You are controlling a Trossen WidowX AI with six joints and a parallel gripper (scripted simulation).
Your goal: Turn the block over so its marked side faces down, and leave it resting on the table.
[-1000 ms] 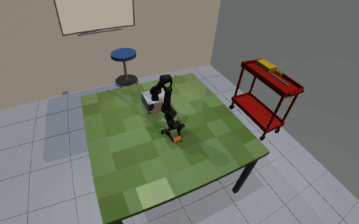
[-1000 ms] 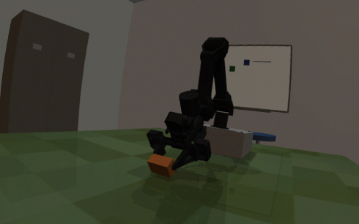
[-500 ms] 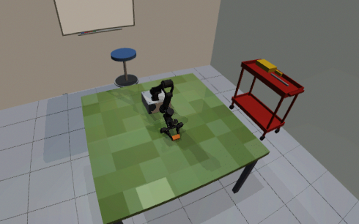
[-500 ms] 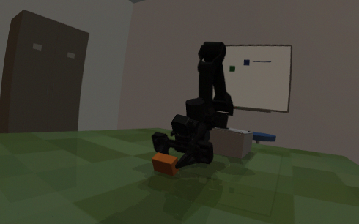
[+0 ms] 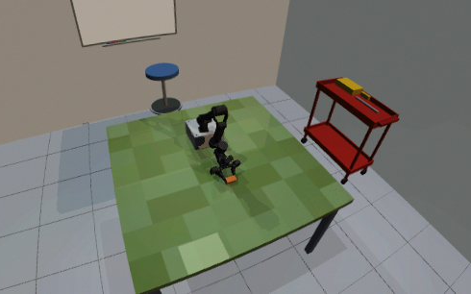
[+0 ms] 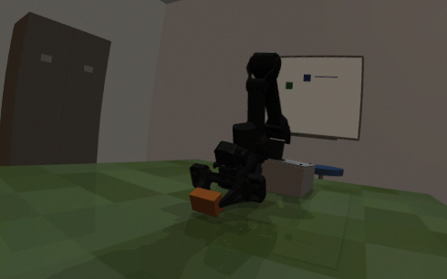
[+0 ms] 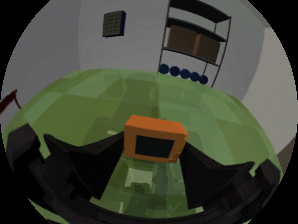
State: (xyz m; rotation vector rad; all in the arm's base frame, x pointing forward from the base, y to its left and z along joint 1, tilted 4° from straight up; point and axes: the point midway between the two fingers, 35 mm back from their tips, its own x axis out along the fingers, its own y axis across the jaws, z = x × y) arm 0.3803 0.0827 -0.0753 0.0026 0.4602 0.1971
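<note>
My gripper tip is 10 mm past the orange block.
</note>
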